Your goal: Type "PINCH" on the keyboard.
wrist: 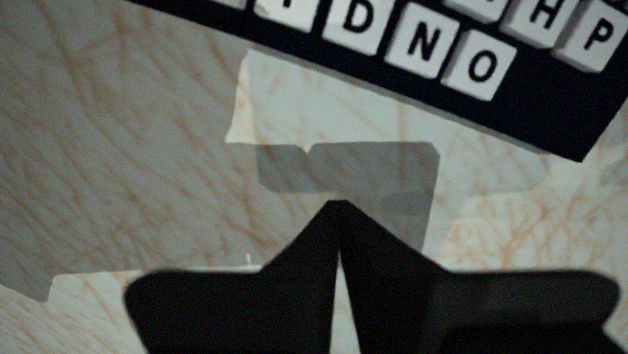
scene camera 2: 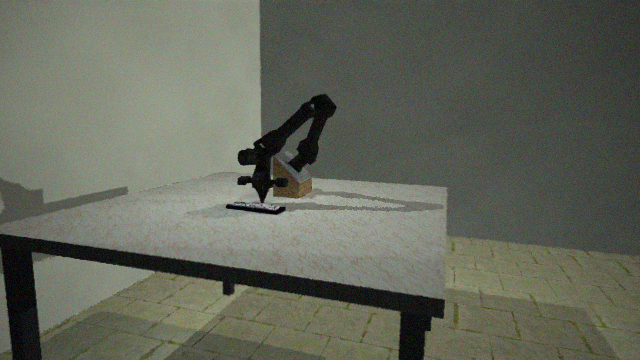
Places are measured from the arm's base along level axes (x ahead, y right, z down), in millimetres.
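Where they show: gripper, between the fingertips: (wrist: 337, 209) (scene camera 2: 262, 203); arm's base, origin of its link: (scene camera 2: 295, 166).
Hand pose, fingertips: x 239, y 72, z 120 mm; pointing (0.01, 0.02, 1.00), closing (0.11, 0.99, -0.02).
Things, the pixels of their top centre, and the offset from my fingertips.
- dark keyboard, centre of its top: (scene camera 2: 255, 204) dx +91, dy -5, dz -14 mm
- D key, centre of its top: (wrist: 359, 15) dx +70, dy -4, dz -14 mm
- N key, centre of its top: (wrist: 423, 41) dx +66, dy +16, dz -14 mm
- O key, centre of its top: (wrist: 482, 66) dx +61, dy +36, dz -14 mm
- H key, centre of its top: (wrist: 546, 8) dx +79, dy +50, dz -14 mm
- P key, centre of its top: (wrist: 598, 36) dx +74, dy +70, dz -14 mm
A dark keyboard (scene camera 2: 256, 208) (wrist: 545, 110) with white lettered keys lies on the table. In the wrist view its lower right part shows at the top, slanted, with the D key (wrist: 358, 20), the N key (wrist: 424, 42), the O key (wrist: 482, 66), the H key (wrist: 545, 14) and the P key (wrist: 600, 36). Other keys are cut off by the upper edge. My gripper (scene camera 2: 262, 201) (wrist: 337, 209) is shut and empty, pointing down. In the wrist view its tips show below the keyboard's near edge, over bare table. Whether they touch anything cannot be told.
The keyboard lies on a pale, veined table (scene camera 2: 350, 250) with a dark frame. A wooden block with a sloped grey top (scene camera 2: 295, 188) stands at the arm's base, behind the gripper. Shadows of the arm fall across the table top.
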